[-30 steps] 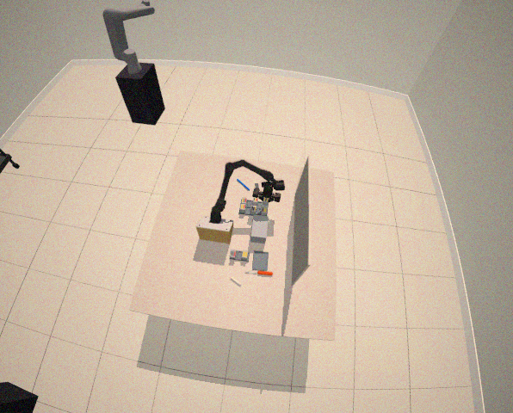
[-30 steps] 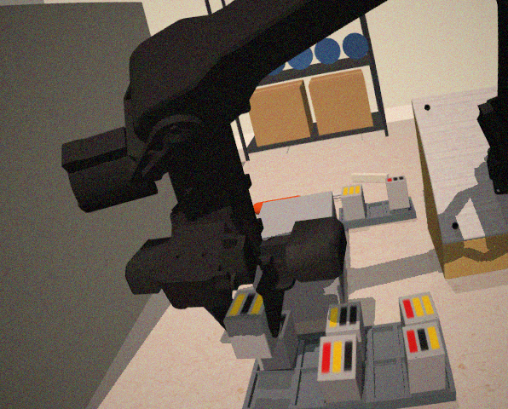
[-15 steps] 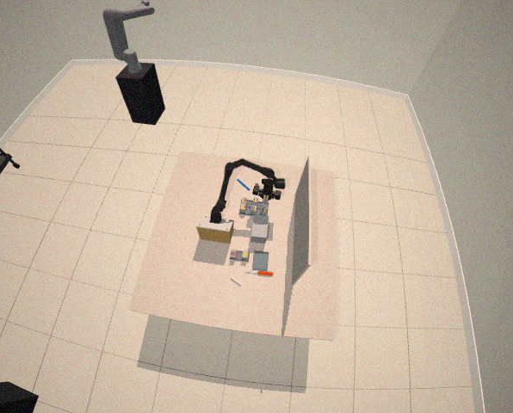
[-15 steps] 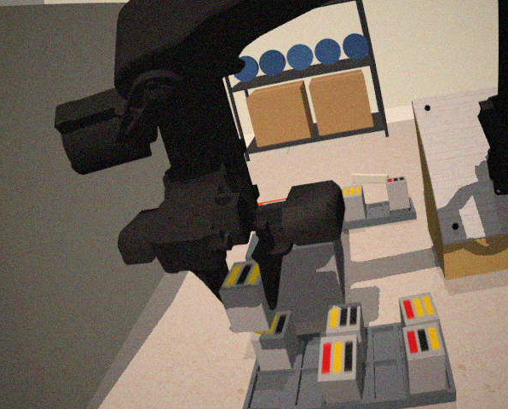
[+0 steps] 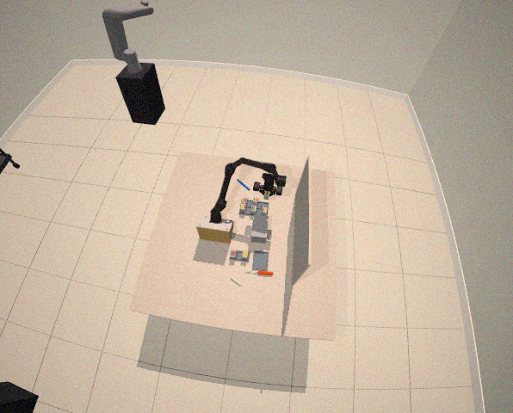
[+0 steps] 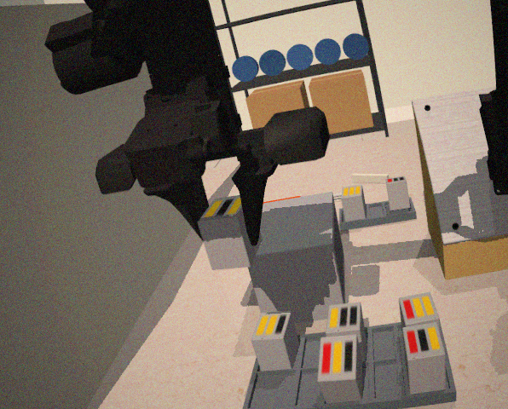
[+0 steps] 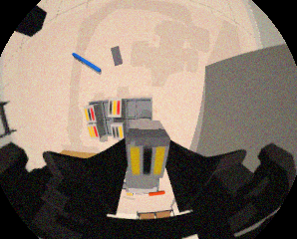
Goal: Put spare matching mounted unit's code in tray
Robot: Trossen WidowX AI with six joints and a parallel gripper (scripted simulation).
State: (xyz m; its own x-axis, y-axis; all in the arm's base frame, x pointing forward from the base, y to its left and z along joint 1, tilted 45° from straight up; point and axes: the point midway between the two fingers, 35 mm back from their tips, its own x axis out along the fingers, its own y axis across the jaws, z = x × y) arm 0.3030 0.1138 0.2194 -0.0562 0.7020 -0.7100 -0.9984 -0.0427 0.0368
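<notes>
Right now my gripper tip is 400 mm to the left of the flat grey tray, 170 mm above it and 40 mm short of it. Round my gripper tip: grey mounted unit 190 mm to the right, 120 mm below, 10 mm behind; then grey spare block 20 mm above; then blue pen 190 mm behind, 160 mm to the left, 160 mm below.
</notes>
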